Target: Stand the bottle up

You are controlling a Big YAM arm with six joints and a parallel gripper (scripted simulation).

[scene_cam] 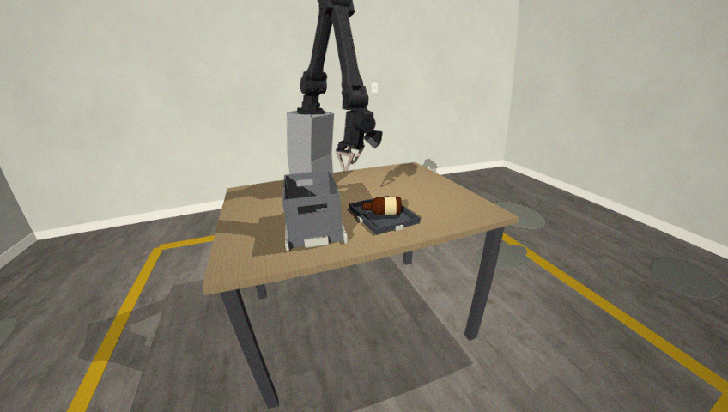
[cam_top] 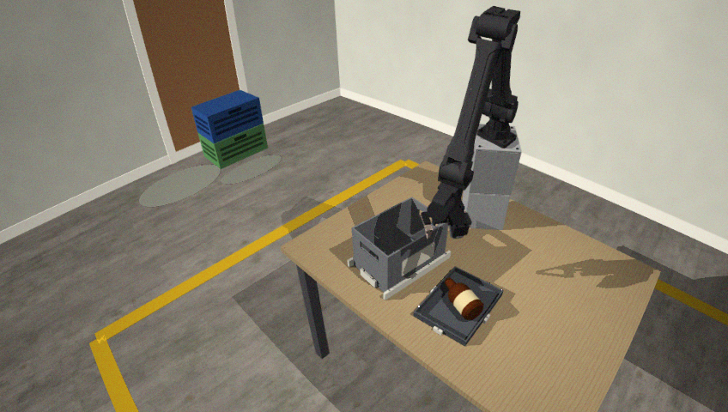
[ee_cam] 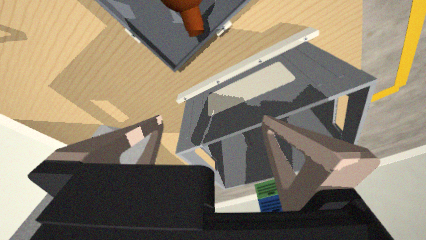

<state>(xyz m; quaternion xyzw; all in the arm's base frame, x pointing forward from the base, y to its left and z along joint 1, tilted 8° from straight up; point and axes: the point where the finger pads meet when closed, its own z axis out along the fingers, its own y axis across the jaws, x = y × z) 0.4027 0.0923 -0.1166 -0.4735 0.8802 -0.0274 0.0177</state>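
My hand is 2 cm short of the brown bottle, 12 cm to the right of it and 17 cm above it. Also, from my hand: dark tray 3 cm ahead, 12 cm to the left, 20 cm below; grey crate 2 cm ahead, 16 cm to the right, 13 cm below.
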